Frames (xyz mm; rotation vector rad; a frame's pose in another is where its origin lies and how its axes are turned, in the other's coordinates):
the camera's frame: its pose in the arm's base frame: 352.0 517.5 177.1 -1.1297 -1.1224 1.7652
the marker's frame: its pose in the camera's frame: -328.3 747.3 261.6 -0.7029 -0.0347 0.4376
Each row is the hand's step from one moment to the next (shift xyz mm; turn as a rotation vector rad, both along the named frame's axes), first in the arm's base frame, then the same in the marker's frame.
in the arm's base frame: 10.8 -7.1 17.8 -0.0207 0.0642 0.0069
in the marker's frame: -19.4 -2.3 -10.1 0.0464 -0.0430 -0.0243
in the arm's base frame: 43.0 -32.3 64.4 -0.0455 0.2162 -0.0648
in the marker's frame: -75.9 -3.2 -35.7 0.2081 -0.0707 -0.0686
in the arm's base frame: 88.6 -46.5 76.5 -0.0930 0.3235 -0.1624
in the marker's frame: -105.2 23.1 -65.3 0.3604 -0.0778 -0.0613
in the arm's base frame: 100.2 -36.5 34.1 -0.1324 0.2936 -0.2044
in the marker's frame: -73.2 54.8 -64.7 0.3763 -0.0628 -0.0002
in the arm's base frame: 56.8 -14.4 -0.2 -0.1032 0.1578 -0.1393
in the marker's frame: -24.2 41.6 -33.4 0.2294 -0.0343 0.0339
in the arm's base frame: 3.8 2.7 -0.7 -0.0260 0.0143 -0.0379
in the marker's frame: 1.4 1.8 -4.1 0.0415 0.0033 0.0242
